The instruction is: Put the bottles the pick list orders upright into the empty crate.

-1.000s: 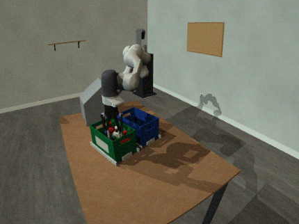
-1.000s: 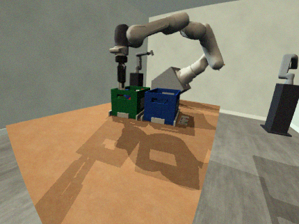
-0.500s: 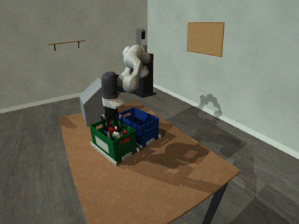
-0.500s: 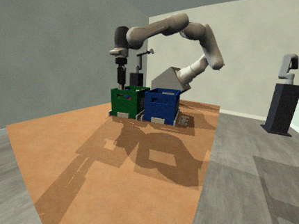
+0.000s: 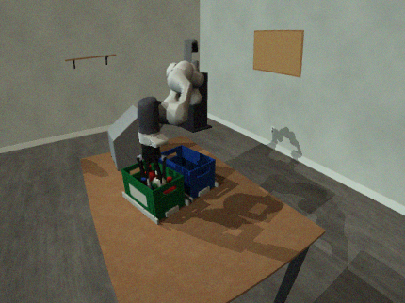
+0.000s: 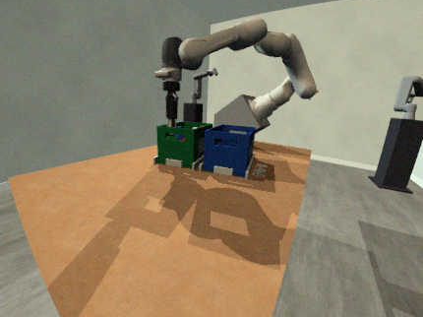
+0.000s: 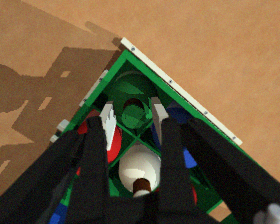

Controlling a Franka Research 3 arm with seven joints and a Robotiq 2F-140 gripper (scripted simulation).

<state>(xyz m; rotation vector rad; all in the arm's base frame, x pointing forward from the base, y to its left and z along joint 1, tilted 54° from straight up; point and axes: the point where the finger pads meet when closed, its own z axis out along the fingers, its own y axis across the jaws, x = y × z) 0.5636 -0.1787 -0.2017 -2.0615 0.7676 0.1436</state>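
My hand is 8 cm above the green bottle. Round my hand: white bottle 10 cm behind, 7 cm to the left, 8 cm below; green crate 9 cm behind, 3 cm to the left, 9 cm below; blue-capped bottle 8 cm behind, 1 cm to the right, 8 cm below.
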